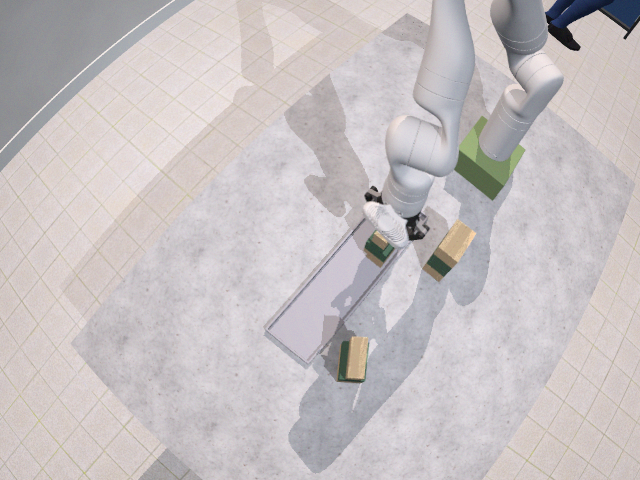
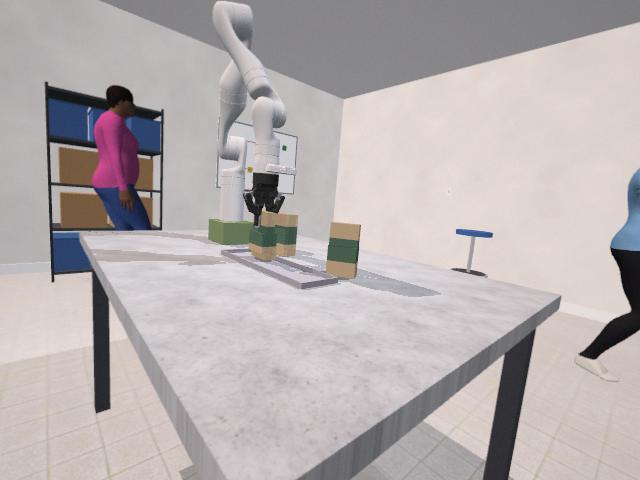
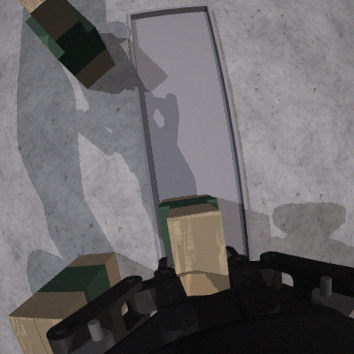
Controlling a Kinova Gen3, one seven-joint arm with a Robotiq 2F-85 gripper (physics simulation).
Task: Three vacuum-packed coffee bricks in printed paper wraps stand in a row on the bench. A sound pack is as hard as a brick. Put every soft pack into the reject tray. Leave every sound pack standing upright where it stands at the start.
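Places are measured from the arm's base along level axes (x ahead, y left, z up), in millimetres.
Pixels of known places: gripper, fingertip midpoint: (image 2: 262,227) (image 3: 195,257); arm's base, link origin: (image 1: 495,145) (image 2: 231,220).
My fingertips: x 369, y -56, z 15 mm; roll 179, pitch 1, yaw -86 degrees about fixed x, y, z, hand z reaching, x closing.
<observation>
Ahead of a thing's pixels: the offset from my fingertips to its top centre. Level surfaces: height alone.
The reject tray {dz -85, dx +85, dy -13 mm} (image 1: 302,315) (image 2: 301,274) (image 3: 192,65) is long, shallow and pale purple-grey. My gripper (image 1: 383,235) (image 2: 264,219) (image 3: 195,257) is shut on a tan-and-green coffee pack {dz +51, dx +4, dy +0 mm} (image 1: 379,251) (image 2: 262,238) (image 3: 196,240). It holds this pack upright and low at the tray's robot-side end; whether its bottom touches the tray floor I cannot tell. A second pack {dz +41, dx -64, dy +118 mm} (image 1: 450,249) (image 2: 287,235) (image 3: 75,286) stands upright on the bench, close to that end, outside the tray. A third pack {dz +41, dx +235, dy +117 mm} (image 1: 357,359) (image 2: 343,250) (image 3: 75,45) stands upright beside the tray's far end.
The green robot base block (image 1: 480,173) (image 2: 224,232) stands behind the second pack. The grey bench {dz -99 mm} (image 1: 206,258) (image 2: 310,361) carries everything. A person in pink (image 2: 113,149) stands by a shelf unit (image 2: 48,180), and one in blue stands at the right, both beyond the bench.
</observation>
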